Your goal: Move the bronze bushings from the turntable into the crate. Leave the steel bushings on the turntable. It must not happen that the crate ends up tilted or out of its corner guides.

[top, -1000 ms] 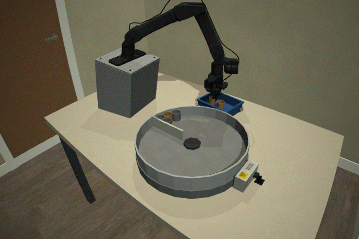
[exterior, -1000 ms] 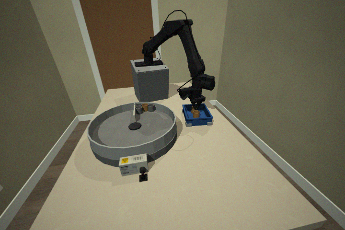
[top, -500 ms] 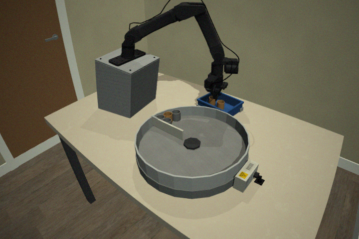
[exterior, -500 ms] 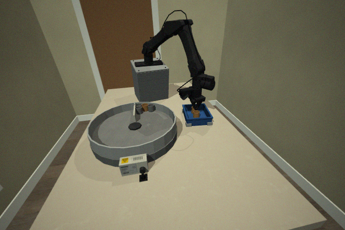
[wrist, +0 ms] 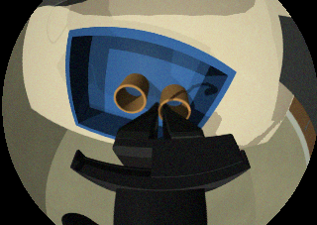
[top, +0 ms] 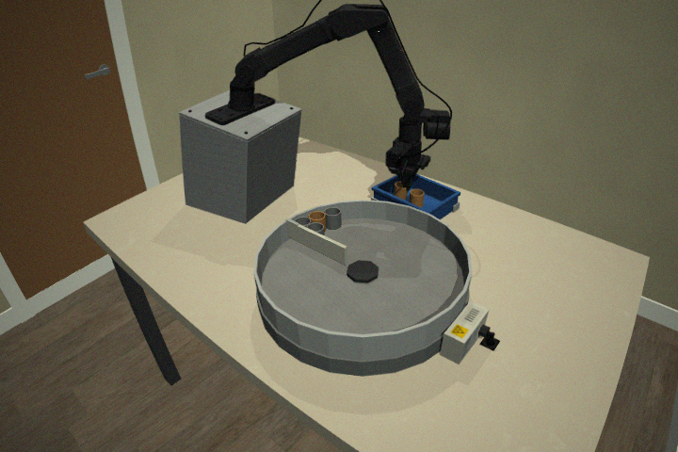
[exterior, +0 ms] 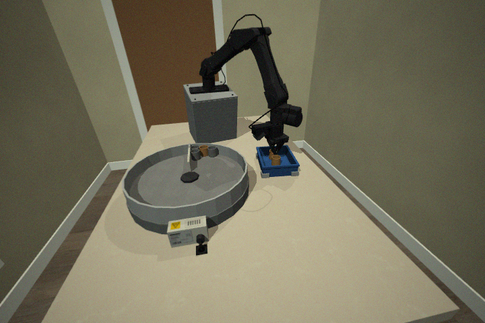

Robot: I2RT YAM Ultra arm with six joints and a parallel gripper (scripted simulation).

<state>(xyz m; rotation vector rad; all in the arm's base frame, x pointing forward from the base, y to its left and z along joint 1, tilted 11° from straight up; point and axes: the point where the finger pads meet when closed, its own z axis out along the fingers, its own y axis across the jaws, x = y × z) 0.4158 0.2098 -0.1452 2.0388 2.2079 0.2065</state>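
Now: the blue crate 3 cm ahead of my hand, 1 cm to the right of it and 2 cm below it. Round my hand: grey turntable: 9 cm ahead, 38 cm to the right, 1 cm above.
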